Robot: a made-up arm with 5 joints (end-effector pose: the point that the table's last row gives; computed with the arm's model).
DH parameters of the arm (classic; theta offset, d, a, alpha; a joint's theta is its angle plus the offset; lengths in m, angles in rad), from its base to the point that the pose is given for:
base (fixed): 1.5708 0.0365 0 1.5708
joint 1: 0 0.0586 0.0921 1.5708
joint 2: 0 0.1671 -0.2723 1.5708
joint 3: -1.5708 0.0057 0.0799 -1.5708
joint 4: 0 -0.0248 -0.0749 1.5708
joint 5: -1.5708 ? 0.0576 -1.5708
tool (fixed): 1.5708 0.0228 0 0
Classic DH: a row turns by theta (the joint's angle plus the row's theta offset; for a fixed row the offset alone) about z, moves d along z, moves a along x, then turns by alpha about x.
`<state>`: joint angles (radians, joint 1 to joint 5).
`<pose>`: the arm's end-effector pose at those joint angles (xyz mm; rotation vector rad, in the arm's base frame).
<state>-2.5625 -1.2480 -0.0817 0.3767 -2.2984</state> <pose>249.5 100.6 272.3 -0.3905 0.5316 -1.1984</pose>
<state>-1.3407 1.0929 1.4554 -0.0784 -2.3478</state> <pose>-325.6 -147.0 -99.0 -0.4138 -0.9229 -0.4416</pose>
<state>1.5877 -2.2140 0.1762 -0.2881 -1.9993</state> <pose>396.1 263.4 202.8 -1.1277 -0.1199 -2.5341</pose>
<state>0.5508 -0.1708 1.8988 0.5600 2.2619</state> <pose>-102.0 52.8 -213.4 2.6410 -0.5230 -0.1758</pose>
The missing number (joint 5, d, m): 0.1875
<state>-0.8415 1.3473 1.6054 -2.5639 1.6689</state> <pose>-176.8 -212.2 18.2 1.8885 1.3537 -0.5720</pose>
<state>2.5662 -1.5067 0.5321 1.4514 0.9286</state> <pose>229.1 -76.2 -11.1 0.1559 -0.8780 0.5508</pose>
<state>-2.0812 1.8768 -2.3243 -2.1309 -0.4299</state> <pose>-166.7 -176.3 140.6 -0.9734 1.9798 -0.8722</pose>
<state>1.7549 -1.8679 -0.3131 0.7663 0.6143</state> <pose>475.2 -8.9 91.5 0.2177 -1.4017 1.4344</pose>
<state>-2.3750 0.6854 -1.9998 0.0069 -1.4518</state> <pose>-222.0 -176.3 139.4 1.0323 -0.1583 0.6941</pose>
